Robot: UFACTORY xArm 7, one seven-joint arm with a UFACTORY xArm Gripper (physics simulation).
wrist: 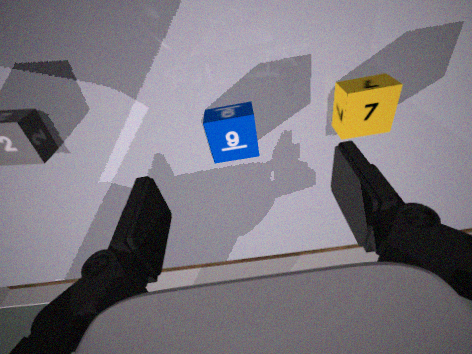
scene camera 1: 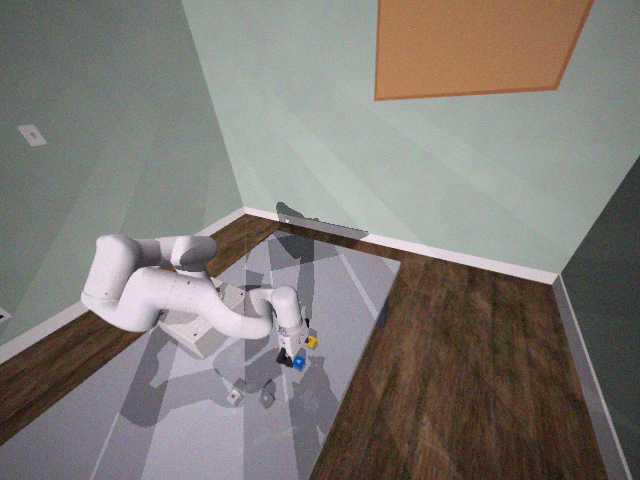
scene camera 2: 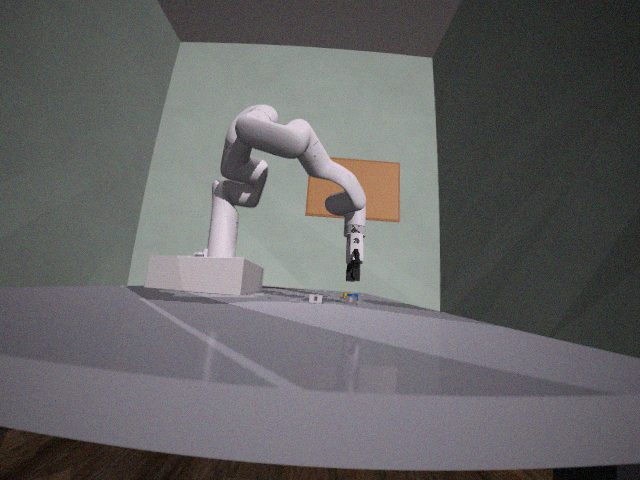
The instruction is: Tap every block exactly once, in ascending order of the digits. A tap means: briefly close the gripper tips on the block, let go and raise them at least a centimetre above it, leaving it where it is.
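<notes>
My gripper (scene camera 1: 295,340) (scene camera 2: 353,279) (wrist: 245,180) is open and empty, pointing down above the table. In the wrist view a blue block (scene camera 1: 298,362) (scene camera 2: 355,296) (wrist: 233,139) lies between and beyond the fingertips; its underlined digit reads 9. A yellow block (scene camera 1: 311,342) (scene camera 2: 345,294) (wrist: 369,111) with a 7 lies to its right, beyond the right fingertip. A grey block (scene camera 1: 267,398) (scene camera 2: 351,299) (wrist: 15,145) with a 2 is partly cut off at the wrist view's left edge. A white block (scene camera 1: 234,396) (scene camera 2: 315,298) stands near the grey one; its digit is too small to read.
The blocks stand on a pale grey table (scene camera 1: 206,444) (scene camera 2: 310,428). The arm's light box-shaped base (scene camera 1: 188,338) (scene camera 2: 193,273) stands on the table, left of the blocks in both scene views. Shadows of the arm fall across the table. The table edge runs to the right of the blocks in scene camera 1.
</notes>
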